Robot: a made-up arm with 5 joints.
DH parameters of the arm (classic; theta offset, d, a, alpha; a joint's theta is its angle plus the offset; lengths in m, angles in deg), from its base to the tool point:
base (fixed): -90 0.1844 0 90
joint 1: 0 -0.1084 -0.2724 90
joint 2: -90 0.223 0.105 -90
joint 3: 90 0.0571 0.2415 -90
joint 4: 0 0.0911 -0.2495 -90
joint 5: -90 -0.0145 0.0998 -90
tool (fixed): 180 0.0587 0 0
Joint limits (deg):
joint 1: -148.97..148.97
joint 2: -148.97..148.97
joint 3: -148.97..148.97
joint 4: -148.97..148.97
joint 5: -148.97..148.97
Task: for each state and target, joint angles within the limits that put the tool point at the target. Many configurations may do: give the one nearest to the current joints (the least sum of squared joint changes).
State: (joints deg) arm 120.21 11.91 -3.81 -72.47 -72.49
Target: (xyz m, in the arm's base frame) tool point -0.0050 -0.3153 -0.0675
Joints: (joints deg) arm 118.93 -14.64 -14.46 -42.40 -49.58
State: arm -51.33 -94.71 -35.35 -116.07 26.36
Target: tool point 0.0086 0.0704 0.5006
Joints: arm -58.21 -99.55 -19.39 -114.08 21.92
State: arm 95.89 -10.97 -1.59 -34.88 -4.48
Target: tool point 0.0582 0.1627 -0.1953
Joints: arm 62.13 0.12 -16.82 -65.54 -16.86
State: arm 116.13 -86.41 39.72 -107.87 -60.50
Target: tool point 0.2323 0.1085 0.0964
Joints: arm 130.54 -135.73 25.33 -148.97 -57.61
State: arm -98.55 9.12 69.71 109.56 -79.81
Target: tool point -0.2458 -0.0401 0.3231
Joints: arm -76.82 23.18 26.79 128.12 -49.48
